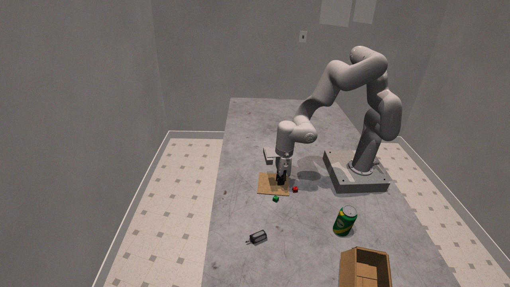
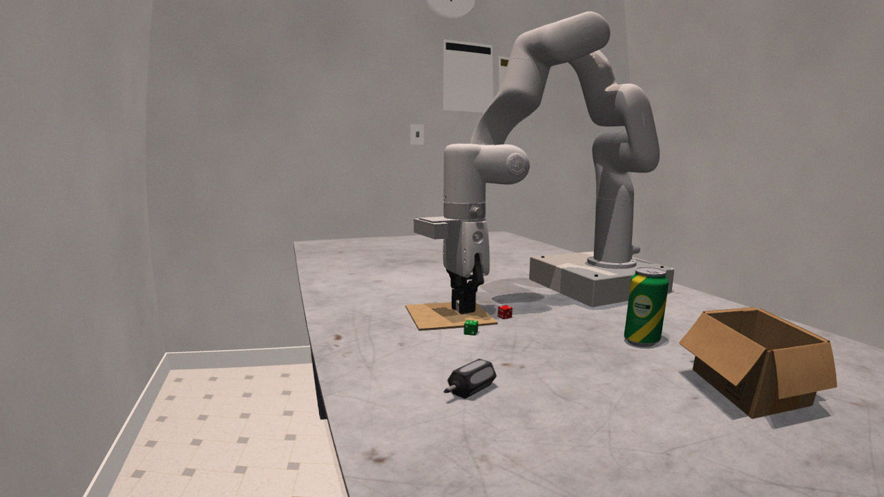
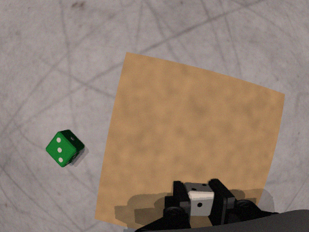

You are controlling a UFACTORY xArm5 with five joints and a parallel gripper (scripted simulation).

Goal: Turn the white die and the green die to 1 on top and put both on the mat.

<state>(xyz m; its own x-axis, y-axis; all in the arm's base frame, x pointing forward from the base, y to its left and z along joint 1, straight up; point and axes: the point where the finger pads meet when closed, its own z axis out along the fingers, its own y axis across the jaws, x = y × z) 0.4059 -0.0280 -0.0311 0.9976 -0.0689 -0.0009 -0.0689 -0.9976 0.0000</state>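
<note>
Right now my hand is 1 cm above the white die. Round my hand: tan mat (3 cm ahead, 2 cm below); then green die (5 cm ahead, 10 cm to the left, 2 cm below); then red die (5 cm behind, 6 cm to the left, 2 cm below).
</note>
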